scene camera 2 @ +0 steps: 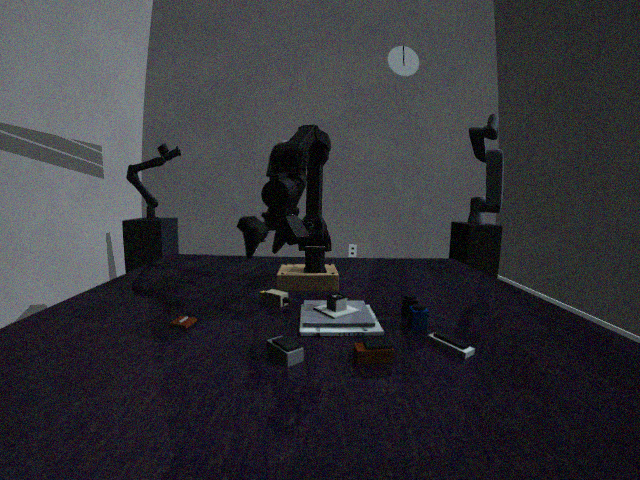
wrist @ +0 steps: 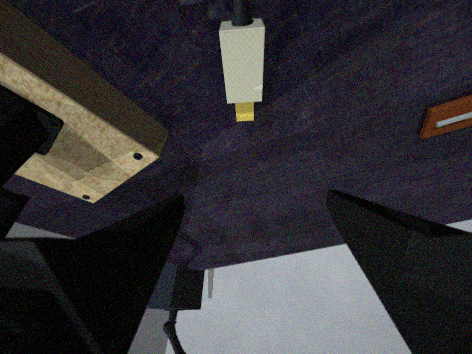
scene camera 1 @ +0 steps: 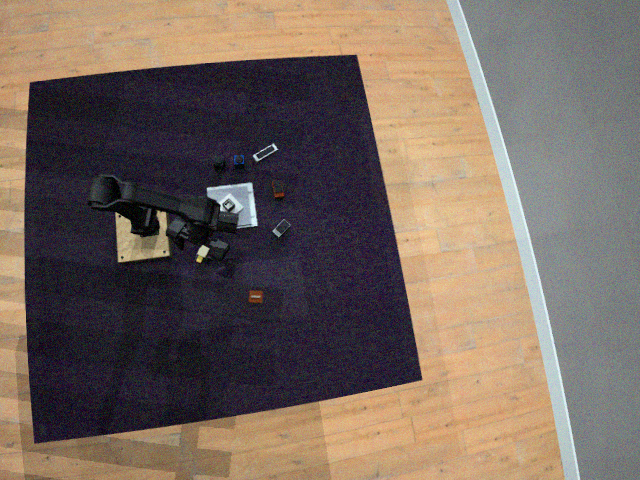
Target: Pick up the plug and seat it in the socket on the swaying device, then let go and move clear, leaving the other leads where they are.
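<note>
The plug (scene camera 1: 203, 251) (scene camera 2: 276, 297) (wrist: 243, 65) is a cream block with a yellow tip; it lies on the dark mat near the arm's base. In the wrist view its dark cable end faces the top and its tip points down the picture. My gripper (scene camera 2: 262, 253) (wrist: 254, 198) is open and empty, above the mat; the plug lies outside the fingers, beyond their tips in the wrist view. The socket (scene camera 1: 227, 204) (scene camera 2: 337, 303) is a small grey box with a dark rim on a white plate, on the grey slab of the device (scene camera 1: 245, 196) (scene camera 2: 308, 315). The device does not show in the wrist view.
Near the device are a black block (scene camera 1: 219, 163), a blue block (scene camera 1: 238, 160) (scene camera 2: 419, 318), a white bar (scene camera 1: 265, 152) (scene camera 2: 454, 347), an orange-brown block (scene camera 1: 279, 194) (scene camera 2: 373, 353) and a grey block (scene camera 1: 281, 228) (scene camera 2: 285, 351). A flat orange piece (scene camera 1: 255, 296) (scene camera 2: 184, 322) (wrist: 447, 118) lies apart. The wooden base (scene camera 1: 129, 248) (scene camera 2: 307, 281) (wrist: 120, 150) carries the arm.
</note>
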